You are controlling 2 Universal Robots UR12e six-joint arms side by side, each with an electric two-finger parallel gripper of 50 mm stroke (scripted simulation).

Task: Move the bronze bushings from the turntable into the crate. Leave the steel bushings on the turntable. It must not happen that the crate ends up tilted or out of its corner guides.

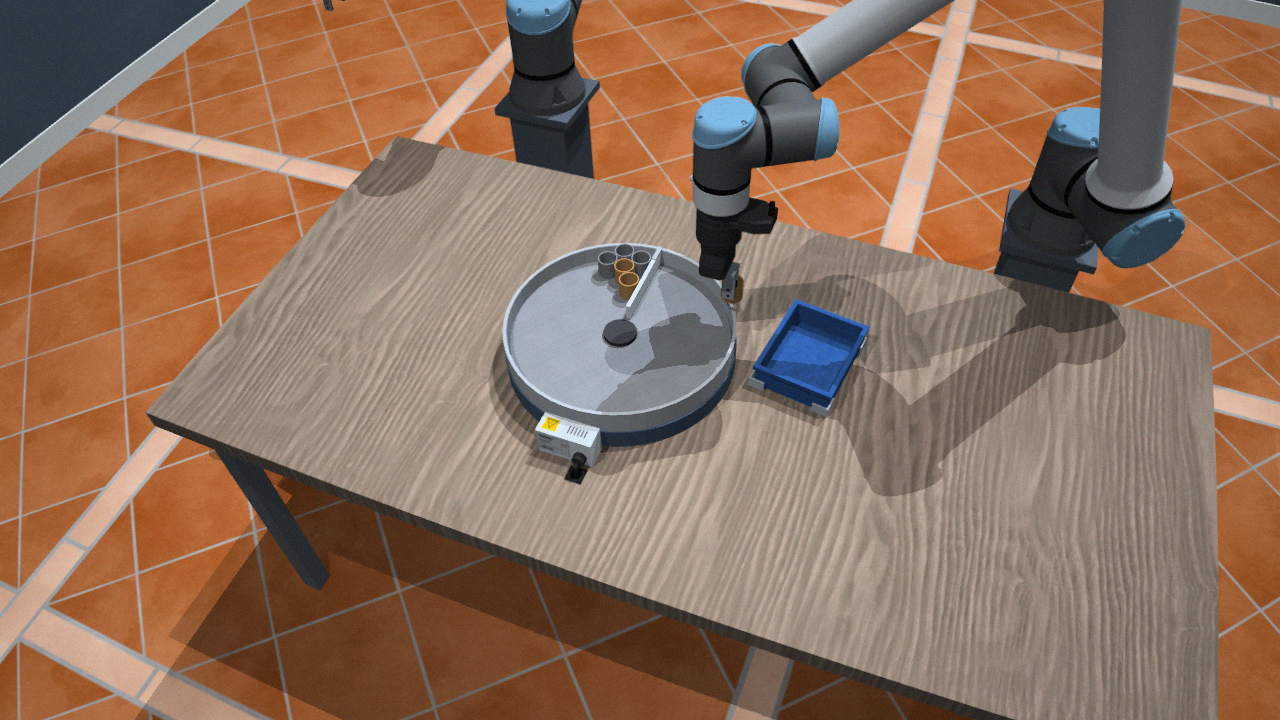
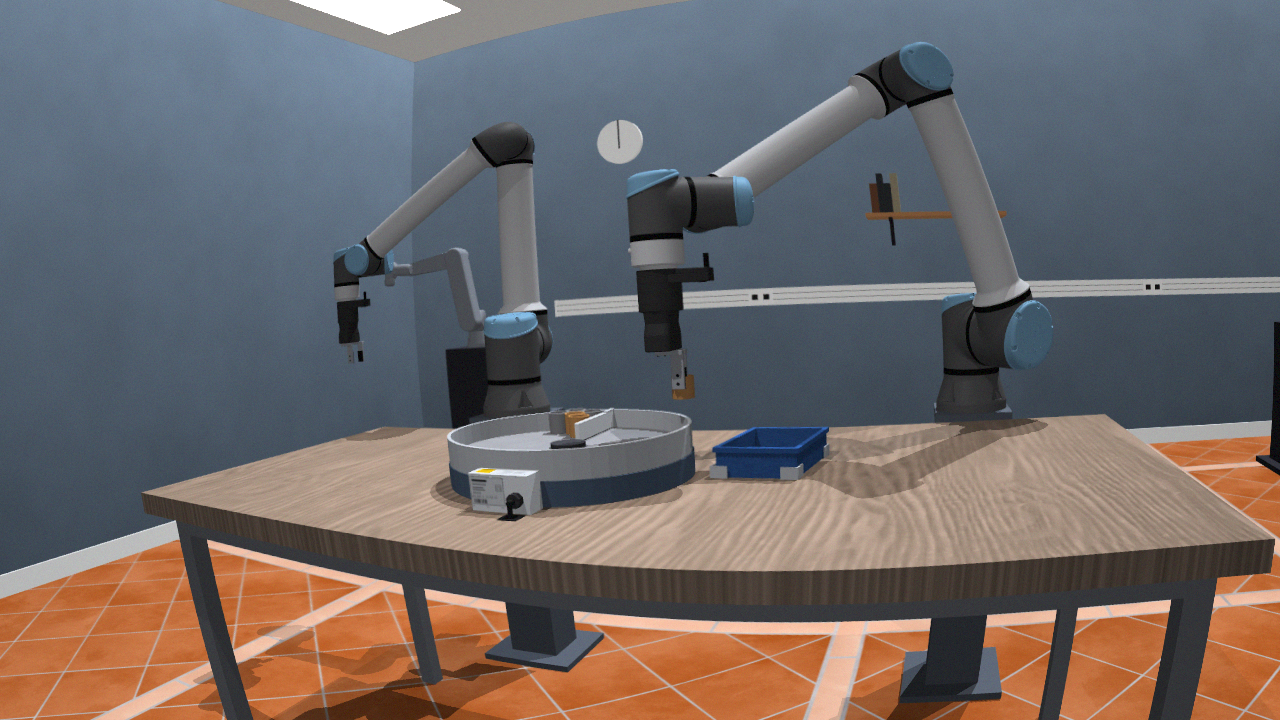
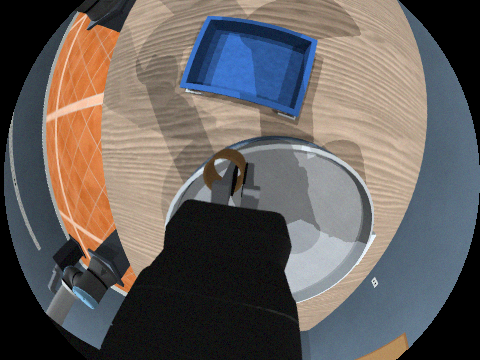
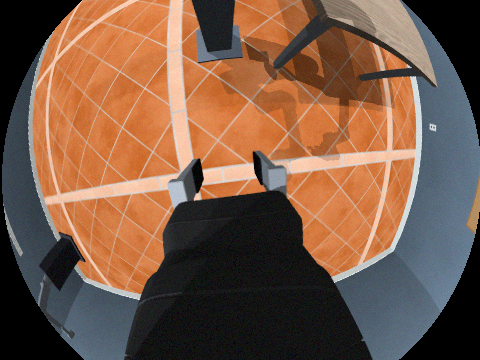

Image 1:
my left gripper: 729, 295
blue crate: 803, 360
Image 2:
my left gripper: 680, 388
my right gripper: 356, 362
blue crate: 759, 452
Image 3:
my left gripper: 241, 172
blue crate: 273, 64
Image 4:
my right gripper: 227, 165
